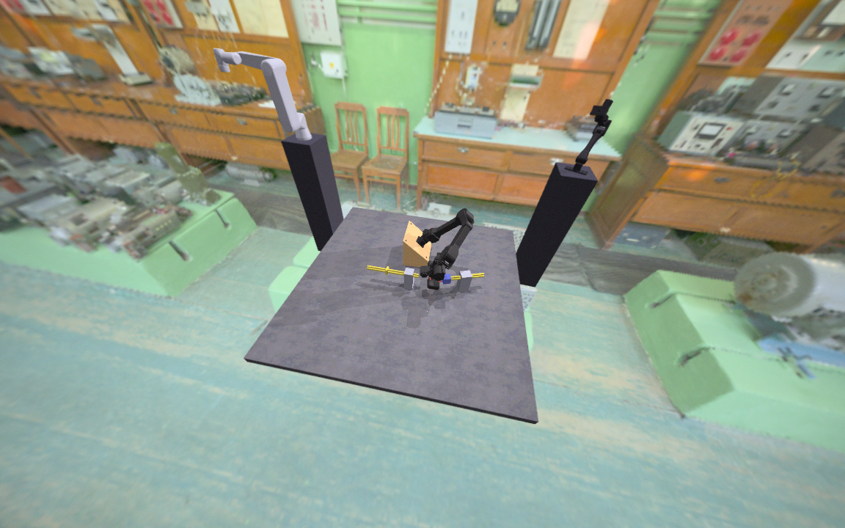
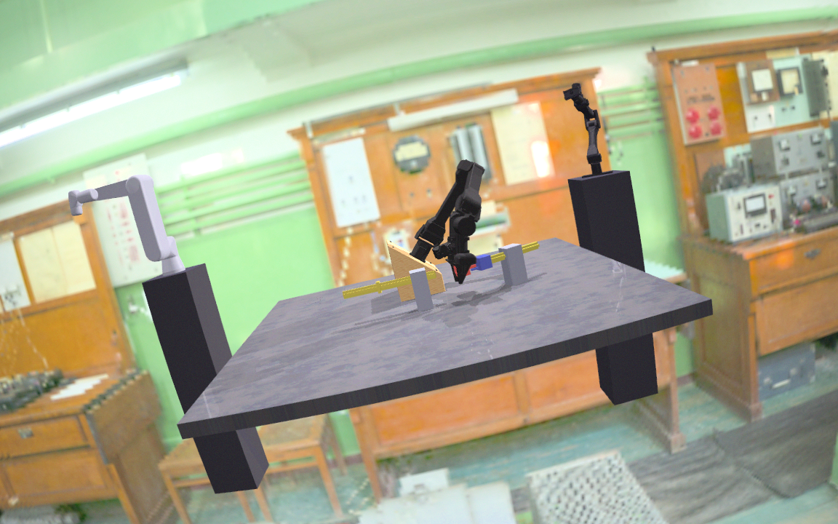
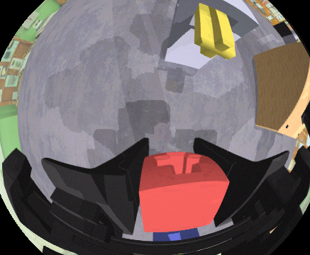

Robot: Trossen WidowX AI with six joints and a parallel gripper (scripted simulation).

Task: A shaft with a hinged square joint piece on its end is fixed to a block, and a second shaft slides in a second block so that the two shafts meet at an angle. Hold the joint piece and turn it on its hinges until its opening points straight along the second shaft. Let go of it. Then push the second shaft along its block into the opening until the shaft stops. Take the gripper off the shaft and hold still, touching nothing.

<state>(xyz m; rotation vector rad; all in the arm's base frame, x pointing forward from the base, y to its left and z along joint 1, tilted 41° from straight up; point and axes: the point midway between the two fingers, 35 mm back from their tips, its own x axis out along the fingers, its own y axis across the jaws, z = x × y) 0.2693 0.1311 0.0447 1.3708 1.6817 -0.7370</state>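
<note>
Right now my gripper tip is 4 cm below the red square joint piece and 2 cm to the right of it.
</note>
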